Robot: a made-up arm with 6 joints.
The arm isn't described. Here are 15 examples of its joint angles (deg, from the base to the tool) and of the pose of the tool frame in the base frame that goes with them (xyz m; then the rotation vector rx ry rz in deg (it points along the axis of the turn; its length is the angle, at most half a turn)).
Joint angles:
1: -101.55 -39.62 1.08 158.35 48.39 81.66
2: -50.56 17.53 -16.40 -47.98 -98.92 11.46
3: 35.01 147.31 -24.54 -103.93 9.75 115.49
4: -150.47 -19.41 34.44 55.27 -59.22 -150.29
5: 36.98 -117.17 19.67 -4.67 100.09 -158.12
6: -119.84 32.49 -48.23 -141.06 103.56 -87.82
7: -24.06 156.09 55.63 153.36 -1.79 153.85
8: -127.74 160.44 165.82 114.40 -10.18 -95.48
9: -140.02 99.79 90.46 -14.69 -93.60 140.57
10: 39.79 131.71 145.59 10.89 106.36 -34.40
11: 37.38 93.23 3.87 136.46 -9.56 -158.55
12: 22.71 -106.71 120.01 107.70 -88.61 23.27
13: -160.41 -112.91 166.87 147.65 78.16 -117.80
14: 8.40 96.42 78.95 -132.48 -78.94 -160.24
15: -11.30 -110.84 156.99 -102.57 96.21 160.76
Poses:
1: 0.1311 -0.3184 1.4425 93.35 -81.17 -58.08
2: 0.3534 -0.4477 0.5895 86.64 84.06 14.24
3: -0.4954 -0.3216 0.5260 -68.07 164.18 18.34
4: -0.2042 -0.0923 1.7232 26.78 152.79 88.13
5: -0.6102 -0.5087 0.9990 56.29 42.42 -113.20
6: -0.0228 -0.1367 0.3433 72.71 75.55 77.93
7: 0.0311 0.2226 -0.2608 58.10 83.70 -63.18
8: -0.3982 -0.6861 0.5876 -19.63 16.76 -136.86
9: -0.8265 -0.5567 0.5405 -2.18 70.69 -2.47
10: 0.6724 0.5396 0.7983 52.22 -107.76 69.51
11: 0.1430 0.3497 -0.0163 -13.18 79.56 10.16
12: -0.6858 -0.1837 0.0603 109.96 -47.54 -47.62
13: 0.2525 -0.0418 -0.0281 112.77 -0.75 -28.98
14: 0.9620 0.2792 0.4238 -45.87 -68.65 34.12
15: -0.4548 0.1251 0.0071 -96.54 144.83 -27.47
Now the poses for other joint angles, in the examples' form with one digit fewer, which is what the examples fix.
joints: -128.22 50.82 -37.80 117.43 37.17 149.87
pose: -0.042 -0.322 0.250 -131.7 31.4 63.6
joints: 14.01 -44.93 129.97 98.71 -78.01 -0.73
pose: -0.948 -0.157 0.913 70.7 -59.9 -76.2
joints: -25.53 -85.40 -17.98 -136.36 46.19 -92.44
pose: 0.043 0.056 1.386 -105.6 37.4 -64.2
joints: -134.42 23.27 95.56 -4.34 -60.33 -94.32
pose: -0.243 -0.160 1.752 36.3 -103.8 -85.2
